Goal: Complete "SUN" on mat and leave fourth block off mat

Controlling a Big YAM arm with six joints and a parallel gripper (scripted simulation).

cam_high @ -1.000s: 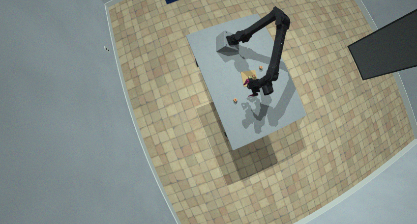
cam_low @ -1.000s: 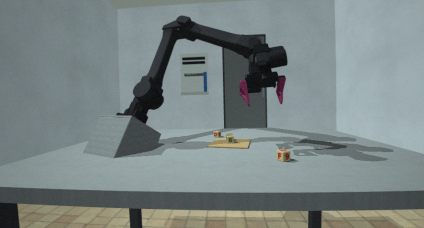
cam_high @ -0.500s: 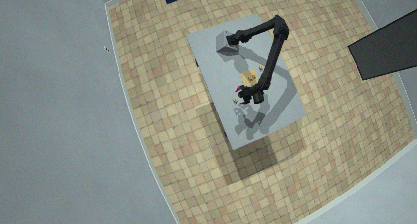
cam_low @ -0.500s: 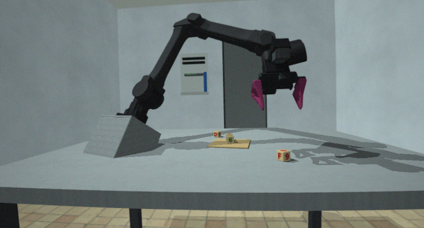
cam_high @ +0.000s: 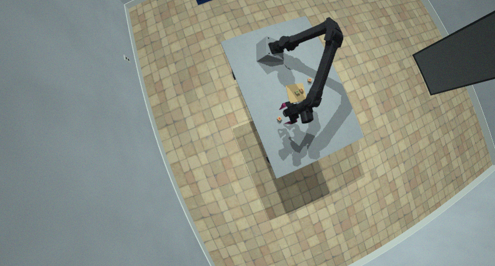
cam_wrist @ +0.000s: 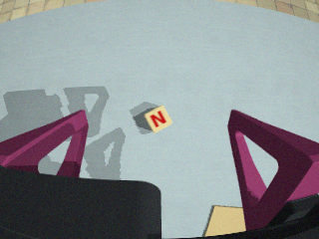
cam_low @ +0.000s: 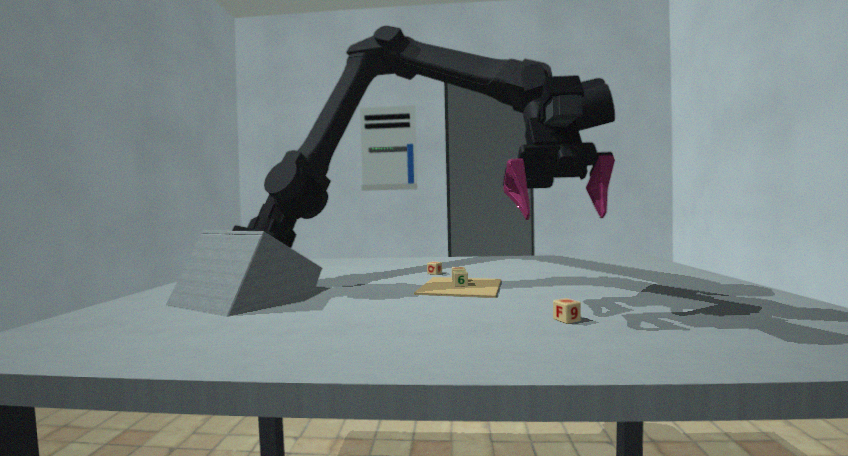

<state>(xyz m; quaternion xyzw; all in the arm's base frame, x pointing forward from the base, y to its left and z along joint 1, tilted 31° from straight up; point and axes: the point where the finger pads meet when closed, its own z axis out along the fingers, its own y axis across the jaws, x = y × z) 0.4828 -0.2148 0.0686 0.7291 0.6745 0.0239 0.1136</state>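
The wooden block lies 13 cm below my hand. The rest, counted from my hand: mat: 19 cm to the left, 14 cm below, 14 cm behind.
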